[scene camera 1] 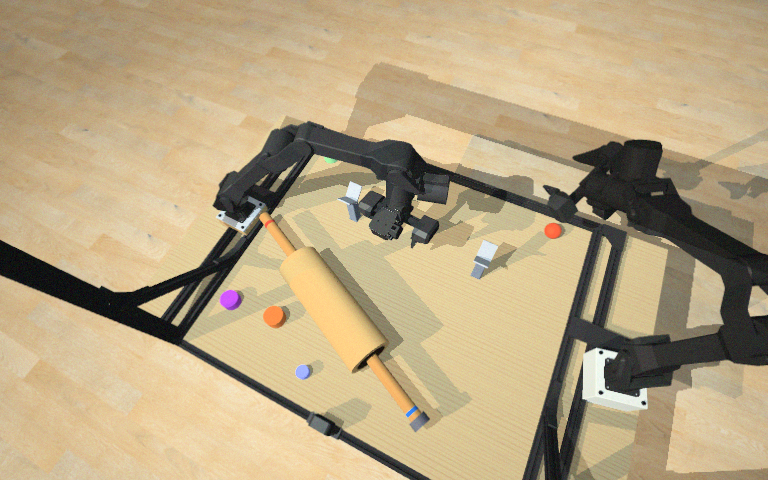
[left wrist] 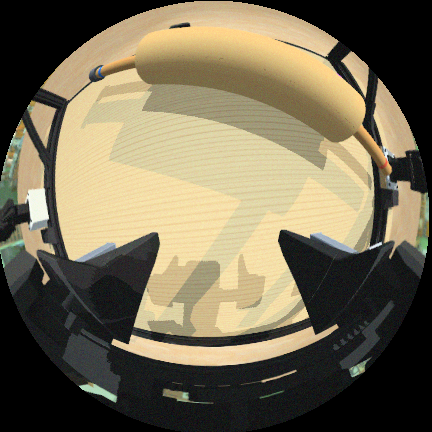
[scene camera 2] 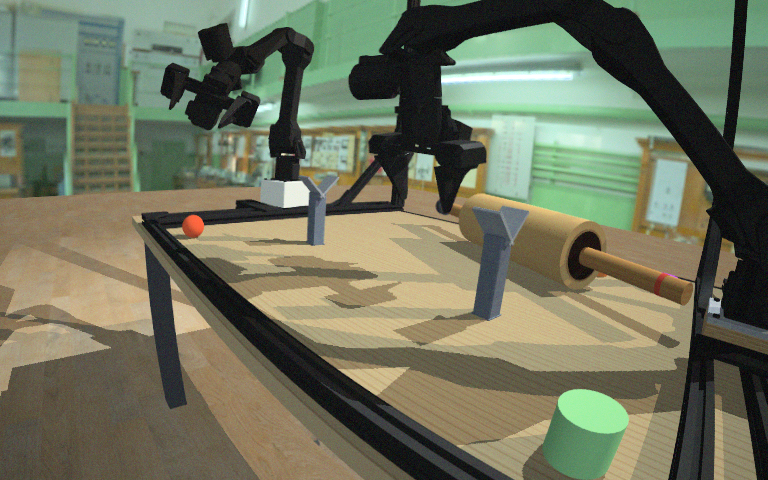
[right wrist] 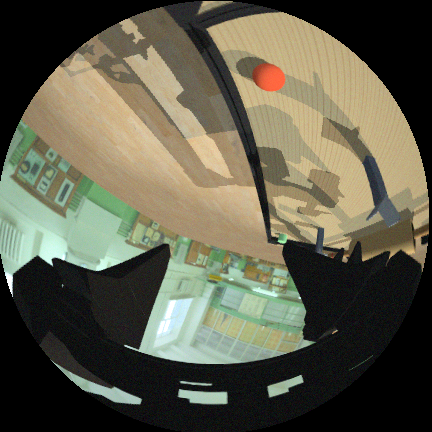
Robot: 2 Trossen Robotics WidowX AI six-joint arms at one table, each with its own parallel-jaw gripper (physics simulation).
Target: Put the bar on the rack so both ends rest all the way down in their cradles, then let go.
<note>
My left gripper (scene camera 2: 423, 205) is open and holds nothing. Also in view: a bar (scene camera 2: 570, 250). My right gripper (scene camera 2: 194, 116) is open and holds nothing. Also in view: a red ball (right wrist: 267, 76). A green cylinder (scene camera 2: 587, 427) rests on the table.
The bar also shows in scene camera 1 (scene camera 1: 358, 341) and in the left wrist view (left wrist: 259, 67). My left gripper also shows in scene camera 1 (scene camera 1: 396, 239) and in the left wrist view (left wrist: 219, 237). My right gripper shows as well in scene camera 1 (scene camera 1: 558, 172) and in the right wrist view (right wrist: 228, 249). The left wrist view misses the green cylinder, which is hidden by my left gripper.
</note>
